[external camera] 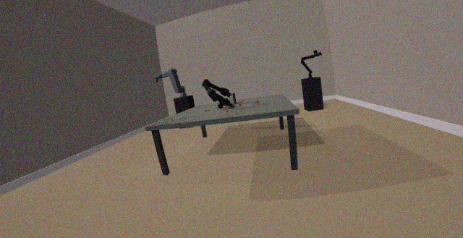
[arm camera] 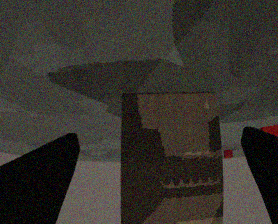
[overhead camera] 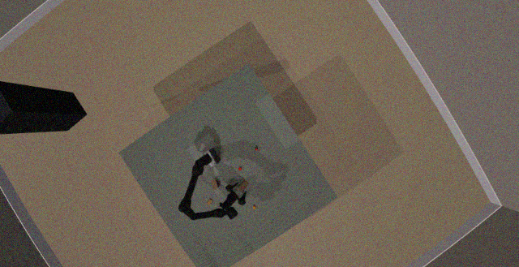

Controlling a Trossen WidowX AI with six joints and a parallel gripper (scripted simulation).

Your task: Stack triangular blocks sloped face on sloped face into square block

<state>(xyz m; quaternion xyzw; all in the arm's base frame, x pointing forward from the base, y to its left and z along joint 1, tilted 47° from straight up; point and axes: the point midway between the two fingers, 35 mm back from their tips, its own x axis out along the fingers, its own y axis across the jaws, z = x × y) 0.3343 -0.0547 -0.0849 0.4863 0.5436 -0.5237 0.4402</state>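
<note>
The triangular block is right at my gripper tip.
</note>
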